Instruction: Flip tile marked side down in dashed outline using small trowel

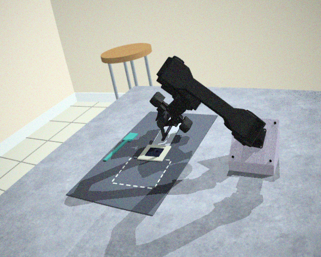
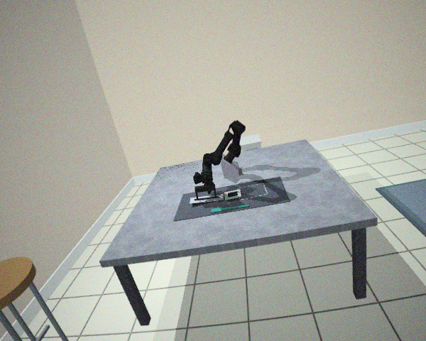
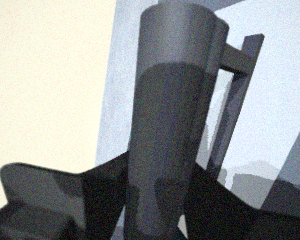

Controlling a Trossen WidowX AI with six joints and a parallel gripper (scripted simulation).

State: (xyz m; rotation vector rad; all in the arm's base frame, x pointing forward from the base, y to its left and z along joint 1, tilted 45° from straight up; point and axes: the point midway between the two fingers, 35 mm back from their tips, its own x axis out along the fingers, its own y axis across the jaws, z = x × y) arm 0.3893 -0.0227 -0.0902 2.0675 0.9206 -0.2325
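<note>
My gripper tip is now 50 mm past the cream tile, 130 mm to the right of it and 50 mm above it. Also, from my gripper tip: teal trowel 120 mm ahead, 100 mm to the left, 50 mm below; dark mat 20 mm behind, 110 mm to the left, 80 mm below.
</note>
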